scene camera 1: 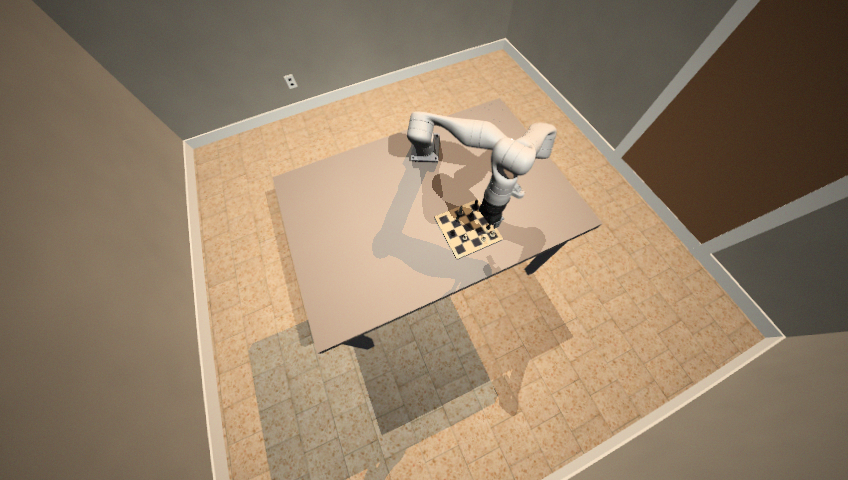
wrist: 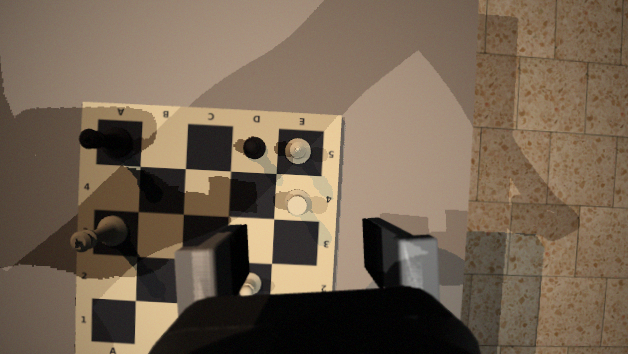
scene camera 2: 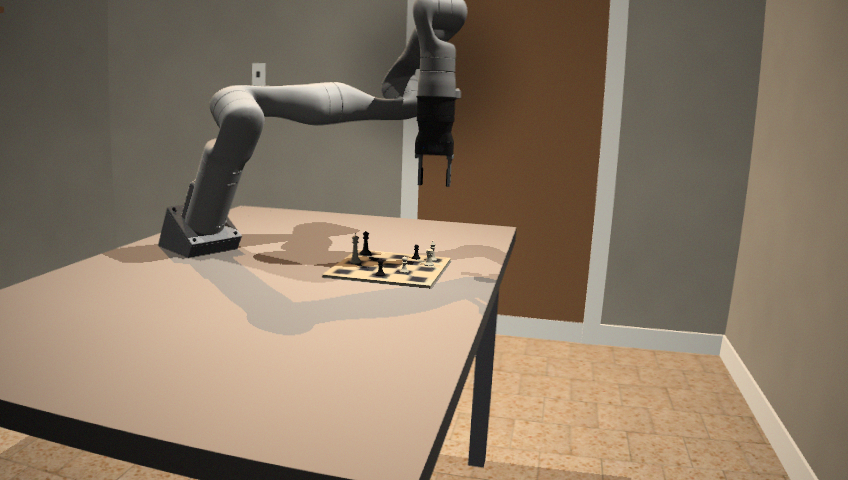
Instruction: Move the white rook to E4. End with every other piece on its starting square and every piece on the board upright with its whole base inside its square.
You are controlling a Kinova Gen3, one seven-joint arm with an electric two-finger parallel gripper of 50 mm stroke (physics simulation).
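Frame: origin at the arm's base, x ahead, y left, z up, level; metres.
Where they show: gripper, between the fingertips: [scene camera 1: 491,220] [wrist: 306,246] [scene camera 2: 434,185]; arm's base, origin of its link: [scene camera 2: 204,221].
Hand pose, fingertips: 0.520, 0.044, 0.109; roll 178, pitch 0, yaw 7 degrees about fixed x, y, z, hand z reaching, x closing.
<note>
Each offset is from my fingertips to the top centre of the thing, as dx, dy, dz. Level surfaces: height alone.
The white rook {-0.005, +0.004, -0.138} [scene camera 1: 483,238] [scene camera 2: 429,257] [wrist: 297,204] stands upright on E4, its visible base inside the square. My gripper [scene camera 2: 434,172] [wrist: 306,246] is open and empty, high above the chessboard [scene camera 1: 457,255] [scene camera 2: 429,284] [wrist: 333,175]. A white piece {-0.007, +0.047, -0.128} [scene camera 2: 433,246] [wrist: 298,150] stands on E5 and a black pawn {-0.044, +0.047, -0.140} [scene camera 2: 416,251] [wrist: 254,148] on D5. A tall black piece {-0.160, +0.044, -0.118} [scene camera 2: 365,242] [wrist: 119,142] is on A5, a tall white one {-0.159, -0.030, -0.108} [scene camera 2: 355,249] [wrist: 111,231] on A3. A small white piece {-0.040, -0.067, -0.140} [scene camera 2: 404,264] [wrist: 252,283] on D2 is partly hidden by a finger in the wrist view.
A dark piece {-0.079, -0.105, -0.140} [scene camera 2: 380,267] stands at the board's near side in the second scene view; it is hidden in the wrist view. The board lies on the table {dz -0.177} [scene camera 1: 357,237] [scene camera 2: 208,380], with its E side toward a table edge. Arm shadows cross the board and table.
</note>
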